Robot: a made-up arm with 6 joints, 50 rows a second.
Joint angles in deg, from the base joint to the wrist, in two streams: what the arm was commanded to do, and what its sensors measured. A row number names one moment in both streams.
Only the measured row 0 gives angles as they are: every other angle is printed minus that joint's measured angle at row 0.
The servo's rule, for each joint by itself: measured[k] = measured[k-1] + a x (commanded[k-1-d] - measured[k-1]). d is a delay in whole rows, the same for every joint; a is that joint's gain. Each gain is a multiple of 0.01, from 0.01 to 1. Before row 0 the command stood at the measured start. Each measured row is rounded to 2 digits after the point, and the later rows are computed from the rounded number. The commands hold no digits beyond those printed.
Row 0, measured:
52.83 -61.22 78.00 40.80 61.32 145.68
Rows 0 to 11, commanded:
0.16 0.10 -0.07 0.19 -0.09 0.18
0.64 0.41 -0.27 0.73 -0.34 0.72
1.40 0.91 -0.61 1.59 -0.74 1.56
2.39 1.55 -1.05 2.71 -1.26 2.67
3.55 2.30 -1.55 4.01 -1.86 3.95
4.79 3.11 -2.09 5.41 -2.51 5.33
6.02 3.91 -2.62 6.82 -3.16 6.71
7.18 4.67 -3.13 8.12 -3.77 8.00
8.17 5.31 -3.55 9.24 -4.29 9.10
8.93 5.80 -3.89 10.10 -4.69 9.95
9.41 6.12 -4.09 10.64 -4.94 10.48
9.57 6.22 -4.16 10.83 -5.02 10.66
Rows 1 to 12, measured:
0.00 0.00 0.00 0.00 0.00 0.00
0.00 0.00 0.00 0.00 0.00 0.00
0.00 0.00 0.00 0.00 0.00 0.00
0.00 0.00 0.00 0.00 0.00 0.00
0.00 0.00 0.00 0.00 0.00 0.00
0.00 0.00 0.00 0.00 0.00 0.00
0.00 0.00 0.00 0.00 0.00 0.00
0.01 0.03 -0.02 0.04 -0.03 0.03
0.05 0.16 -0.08 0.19 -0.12 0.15
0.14 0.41 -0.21 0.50 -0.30 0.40
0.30 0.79 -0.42 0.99 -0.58 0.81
0.53 1.29 -0.70 1.65 -0.95 1.38
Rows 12 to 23, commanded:
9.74 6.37 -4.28 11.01 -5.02 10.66
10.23 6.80 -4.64 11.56 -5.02 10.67
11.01 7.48 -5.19 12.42 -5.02 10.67
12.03 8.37 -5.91 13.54 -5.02 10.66
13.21 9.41 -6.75 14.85 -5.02 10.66
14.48 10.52 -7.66 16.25 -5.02 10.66
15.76 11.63 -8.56 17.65 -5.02 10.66
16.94 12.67 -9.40 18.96 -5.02 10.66
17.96 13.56 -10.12 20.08 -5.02 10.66
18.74 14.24 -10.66 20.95 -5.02 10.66
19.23 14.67 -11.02 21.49 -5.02 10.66
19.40 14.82 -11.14 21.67 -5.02 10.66
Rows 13 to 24, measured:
0.83 1.89 -1.05 2.48 -1.40 2.09
1.19 2.56 -1.44 3.43 -1.91 2.92
1.61 3.26 -1.86 4.46 -2.45 3.83
2.07 3.94 -2.28 5.51 -2.98 4.78
2.55 4.55 -2.68 6.52 -3.48 5.71
3.03 5.07 -3.03 7.43 -3.90 6.57
3.49 5.45 -3.31 8.18 -4.22 7.31
3.93 5.75 -3.55 8.80 -4.45 7.91
4.37 6.10 -3.82 9.41 -4.62 8.41
4.83 6.56 -4.16 10.07 -4.74 8.82
5.33 7.16 -4.60 10.83 -4.82 9.15
5.88 7.90 -5.14 11.71 -4.88 9.42

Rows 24 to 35, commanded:
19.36 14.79 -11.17 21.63 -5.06 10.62
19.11 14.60 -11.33 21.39 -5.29 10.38
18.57 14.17 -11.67 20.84 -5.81 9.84
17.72 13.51 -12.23 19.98 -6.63 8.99
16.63 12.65 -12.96 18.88 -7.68 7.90
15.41 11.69 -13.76 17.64 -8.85 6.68
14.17 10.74 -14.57 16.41 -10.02 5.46
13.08 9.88 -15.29 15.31 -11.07 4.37
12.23 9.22 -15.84 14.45 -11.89 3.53
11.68 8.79 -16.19 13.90 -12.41 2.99
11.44 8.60 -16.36 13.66 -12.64 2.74
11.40 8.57 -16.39 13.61 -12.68 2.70
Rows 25 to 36, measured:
6.48 8.76 -5.77 12.71 -4.92 9.64
7.13 9.71 -6.47 13.80 -4.95 9.82
7.82 10.69 -7.20 14.94 -4.97 9.97
8.53 11.64 -7.93 16.07 -4.98 10.09
9.24 12.50 -8.61 17.14 -4.99 10.19
9.94 13.22 -9.21 18.10 -5.00 10.27
10.60 13.75 -9.69 18.89 -5.01 10.34
11.21 14.09 -10.06 19.49 -5.02 10.39
11.76 14.26 -10.38 19.91 -5.10 10.39
12.24 14.23 -10.70 20.11 -5.31 10.29
12.62 13.99 -11.08 20.08 -5.69 10.06
12.90 13.55 -11.55 19.82 -6.27 9.67

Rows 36 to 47, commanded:
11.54 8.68 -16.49 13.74 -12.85 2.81
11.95 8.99 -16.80 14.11 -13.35 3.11
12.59 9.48 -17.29 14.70 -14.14 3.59
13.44 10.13 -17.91 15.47 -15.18 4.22
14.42 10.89 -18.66 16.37 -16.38 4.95
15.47 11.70 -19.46 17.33 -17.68 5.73
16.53 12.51 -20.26 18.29 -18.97 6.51
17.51 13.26 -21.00 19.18 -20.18 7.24
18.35 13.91 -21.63 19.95 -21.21 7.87
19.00 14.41 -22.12 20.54 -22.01 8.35
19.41 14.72 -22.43 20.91 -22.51 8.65
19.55 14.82 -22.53 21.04 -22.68 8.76
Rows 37 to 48, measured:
13.08 12.94 -12.10 19.34 -7.02 9.13
13.16 12.21 -12.72 18.70 -7.89 8.47
13.15 11.44 -13.36 17.95 -8.81 7.73
13.09 10.71 -13.98 17.18 -9.70 6.97
12.99 10.08 -14.53 16.46 -10.49 6.25
12.88 9.59 -14.99 15.84 -11.11 5.62
12.78 9.25 -15.34 15.35 -11.57 5.09
12.69 9.06 -15.63 15.00 -11.94 4.68
12.64 9.04 -15.92 14.80 -12.35 4.40
12.64 9.19 -16.26 14.78 -12.87 4.25
12.70 9.50 -16.67 14.93 -13.54 4.24
12.82 9.96 -17.17 15.25 -14.36 4.37

